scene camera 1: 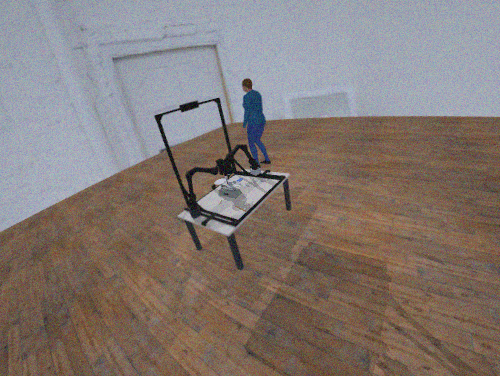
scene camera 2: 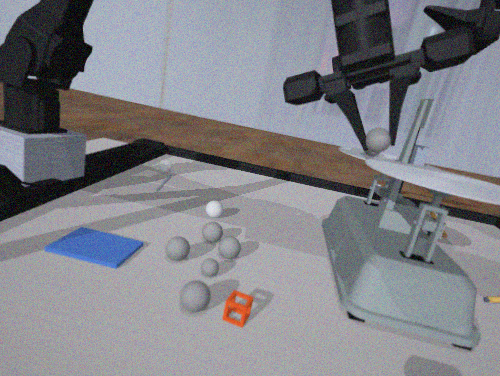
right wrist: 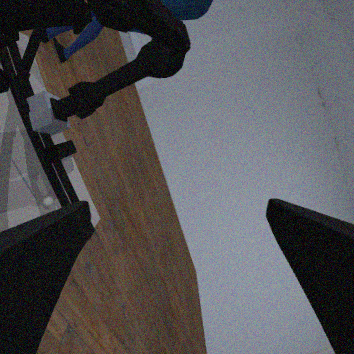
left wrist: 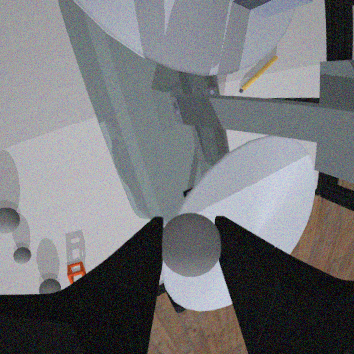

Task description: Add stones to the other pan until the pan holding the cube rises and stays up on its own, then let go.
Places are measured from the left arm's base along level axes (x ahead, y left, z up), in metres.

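Pixels of known places: left gripper, fingertip midpoint: point(scene camera 2: 379, 148) point(left wrist: 188, 224); right gripper, fingertip midpoint: point(scene camera 1: 233, 162) point(right wrist: 179, 208); left arm's base at its link origin: point(scene camera 1: 255, 168) point(scene camera 2: 31, 128) point(right wrist: 58, 109); right arm's base at its link origin: point(scene camera 1: 193, 208).
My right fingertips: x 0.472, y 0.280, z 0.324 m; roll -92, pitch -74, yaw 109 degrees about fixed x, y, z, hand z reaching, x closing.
Note:
Ahead of a thing's pixels: the offset from my right fingertips to its top centre. "spot": to the spot under its first point. Level surfaces: height alone.
My left gripper point(scene camera 2: 379, 147) point(left wrist: 188, 224) is shut on a grey stone @(dx -0.002, dy -0.229, dz -0.220 m) point(scene camera 2: 377, 139) point(left wrist: 191, 246). It holds the stone low over the near edge of the white pan @(dx +0.068, dy -0.264, dz -0.256 m) point(scene camera 2: 399, 169) point(left wrist: 270, 197) of the grey balance @(dx +0.044, dy -0.172, dz -0.179 m) point(scene camera 2: 371, 268) point(left wrist: 147, 140) point(scene camera 1: 230, 192). I cannot tell whether the stone touches the pan. The other pan @(spot: dx -0.021, dy -0.138, dz -0.268 m) point(left wrist: 116, 24) shows at the top of the left wrist view, with the cube @(spot: dx +0.050, dy -0.117, dz -0.259 m) point(left wrist: 260, 3) cut off by the frame's edge. Several loose grey stones, such as one @(dx -0.117, dy -0.397, dz -0.384 m) point(scene camera 2: 195, 295) and another @(dx -0.180, dy -0.330, dz -0.384 m) point(scene camera 2: 177, 248), lie on the table. My right gripper point(right wrist: 179, 208) is open and empty, facing the wall.
An orange wire cube @(dx -0.078, dy -0.384, dz -0.392 m) point(scene camera 2: 237, 309) point(left wrist: 76, 271), a blue pad @(dx -0.261, dy -0.366, dz -0.407 m) point(scene camera 2: 97, 246) and a white ball @(dx -0.211, dy -0.176, dz -0.384 m) point(scene camera 2: 214, 208) lie near the stones. A yellow pencil @(dx +0.210, dy -0.125, dz -0.404 m) point(left wrist: 258, 74) lies beyond the balance. A person point(scene camera 1: 254, 119) stands behind the table @(dz -0.412 m) point(scene camera 1: 222, 227). A black gantry point(scene camera 1: 170, 149) rises over it.

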